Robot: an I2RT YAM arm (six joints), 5 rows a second.
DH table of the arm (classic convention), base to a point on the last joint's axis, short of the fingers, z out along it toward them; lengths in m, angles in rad. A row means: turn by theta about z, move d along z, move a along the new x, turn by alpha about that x. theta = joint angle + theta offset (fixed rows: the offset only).
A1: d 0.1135, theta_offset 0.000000, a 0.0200, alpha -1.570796
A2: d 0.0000, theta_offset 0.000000, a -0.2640, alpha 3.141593
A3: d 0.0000, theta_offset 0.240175, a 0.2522, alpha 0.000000
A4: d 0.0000, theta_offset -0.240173, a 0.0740, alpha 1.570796
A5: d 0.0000, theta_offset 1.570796, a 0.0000, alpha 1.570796
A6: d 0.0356, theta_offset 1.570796, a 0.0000, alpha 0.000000
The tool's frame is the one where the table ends.
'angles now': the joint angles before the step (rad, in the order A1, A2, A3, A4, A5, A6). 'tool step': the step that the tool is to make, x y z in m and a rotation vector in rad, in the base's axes. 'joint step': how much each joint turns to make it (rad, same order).
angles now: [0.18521 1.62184 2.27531 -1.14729 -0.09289 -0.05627]
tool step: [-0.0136 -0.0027 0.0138 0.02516 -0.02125 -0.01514]
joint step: [-0.00006 -0.00155 0.07201 -0.04572 0.00377 0.02553]
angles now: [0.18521 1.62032 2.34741 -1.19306 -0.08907 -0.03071]
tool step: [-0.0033 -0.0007 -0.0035 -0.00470 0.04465 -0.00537]
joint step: [0.00012 0.00013 0.00563 -0.04974 0.00315 0.00578]
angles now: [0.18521 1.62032 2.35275 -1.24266 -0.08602 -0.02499]
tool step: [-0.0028 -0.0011 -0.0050 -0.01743 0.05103 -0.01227]
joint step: [-0.00021 0.00027 0.00061 -0.05374 0.01432 -0.00049]
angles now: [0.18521 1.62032 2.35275 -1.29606 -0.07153 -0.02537]
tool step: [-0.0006 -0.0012 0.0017 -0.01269 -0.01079 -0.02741]
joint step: [0.00012 0.00023 0.00700 0.00164 0.03101 0.00236]
